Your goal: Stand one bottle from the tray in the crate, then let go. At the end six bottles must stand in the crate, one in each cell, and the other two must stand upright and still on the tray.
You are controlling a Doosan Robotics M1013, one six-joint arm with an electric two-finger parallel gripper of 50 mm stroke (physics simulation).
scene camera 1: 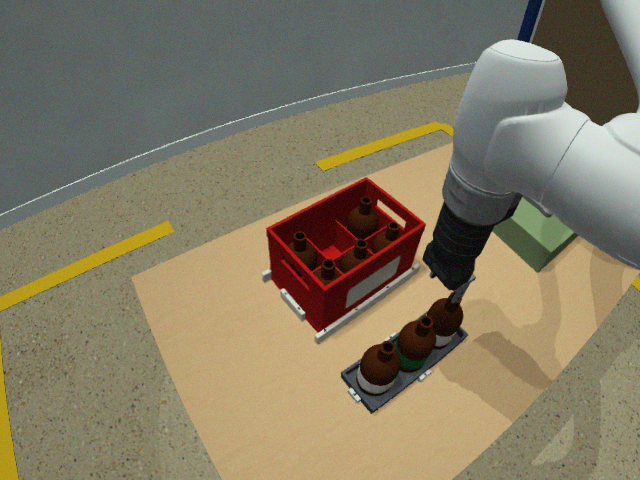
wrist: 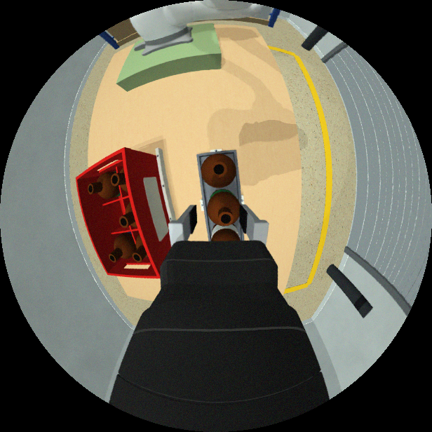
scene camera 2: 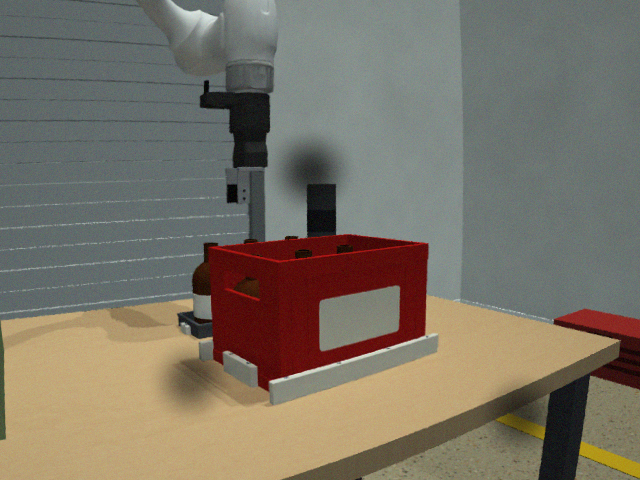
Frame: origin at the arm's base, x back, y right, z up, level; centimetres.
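Where they show: gripper, fingertip midpoint: (scene camera 1: 445, 286) (scene camera 2: 237, 203).
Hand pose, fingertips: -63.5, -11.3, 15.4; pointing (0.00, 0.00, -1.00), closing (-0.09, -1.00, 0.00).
After its pixels a point has its place, as x, y, z.
The red crate (scene camera 1: 299, 294) (scene camera 2: 351, 361) @[-63.1, 23.1, -4.7] (wrist: 125, 200) holds several brown bottles; the middle cell of its row farther from the tray is empty. Three brown bottles stand upright in a line on the dark tray (scene camera 1: 373, 407) @[-79.9, -17.1, -5.1] (wrist: 200, 175): a white-labelled end bottle (scene camera 1: 379, 366) @[-77.4, -13.1, 4.5], the green-labelled middle bottle (scene camera 1: 416, 338) @[-68.3, -12.9, 4.6] (wrist: 223, 204) and a white-labelled end bottle (scene camera 1: 444, 315) @[-60.3, -12.5, 4.4] (scene camera 2: 202, 289) @[-55.3, -9.7, 0.5] nearest the robot base. My gripper (scene camera 1: 445, 290) @[-63.5, -11.3, 15.4] (scene camera 2: 238, 193) @[-63.5, -11.3, 15.4] (wrist: 217, 213) is open and empty above the tray. In the wrist view its fingers flank the middle bottle's image; its exact height is unclear.
White guide strips (scene camera 1: 369, 304) (scene camera 2: 356, 366) lie along the crate's foot, with small white clips (scene camera 1: 424, 375) @[-66.8, -17.9, -6.1] by the tray. The green base block (scene camera 1: 537, 242) @[-20.3, -12.2, 0.5] (wrist: 175, 67) stands beyond them on the wooden table (scene camera 1: 232, 361) @[-97.2, 7.3, -7.6] (scene camera 2: 129, 413) @[-34.2, 17.2, -7.6].
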